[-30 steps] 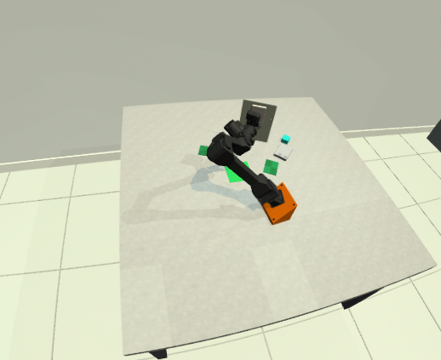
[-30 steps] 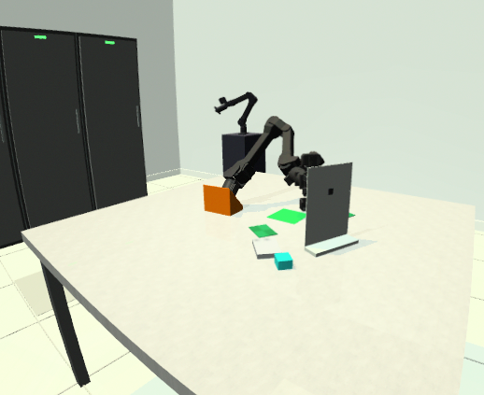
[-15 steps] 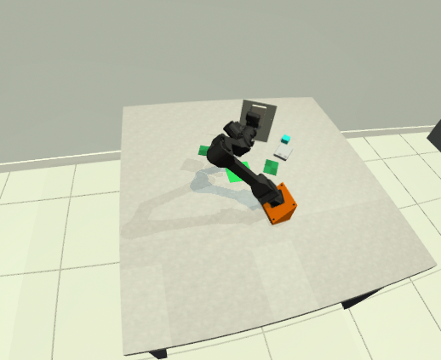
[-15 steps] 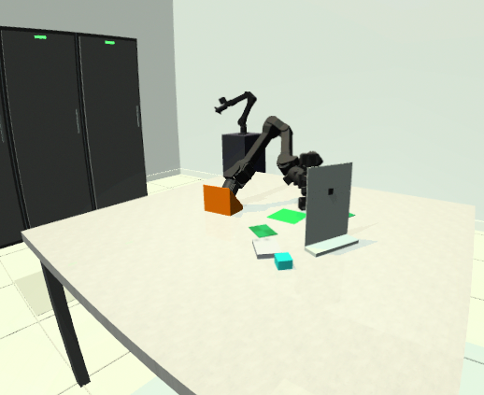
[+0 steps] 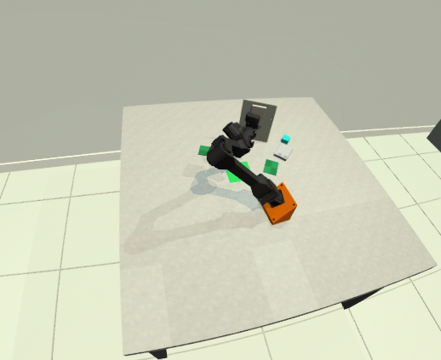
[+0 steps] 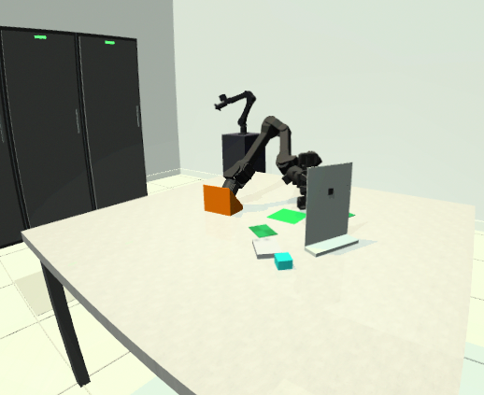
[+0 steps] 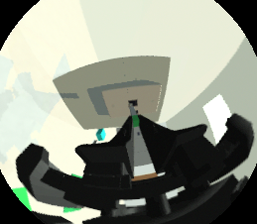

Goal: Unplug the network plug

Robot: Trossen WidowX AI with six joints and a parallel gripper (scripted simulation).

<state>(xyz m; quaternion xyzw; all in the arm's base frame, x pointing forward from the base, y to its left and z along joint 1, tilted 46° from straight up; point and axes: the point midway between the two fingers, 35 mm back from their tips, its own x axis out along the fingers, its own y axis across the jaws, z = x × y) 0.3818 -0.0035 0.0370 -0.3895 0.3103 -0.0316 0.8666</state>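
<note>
Now: the green marked square 180 mm behind my gripper tip, 100 mm to the left of it and 160 mm below it. From my gripper tip the other things lie so: network plug (right at my gripper tip); grey upright panel (60 mm ahead, 20 mm to the right, 50 mm below); cyan cube (30 mm ahead, 210 mm to the right, 150 mm below).
</note>
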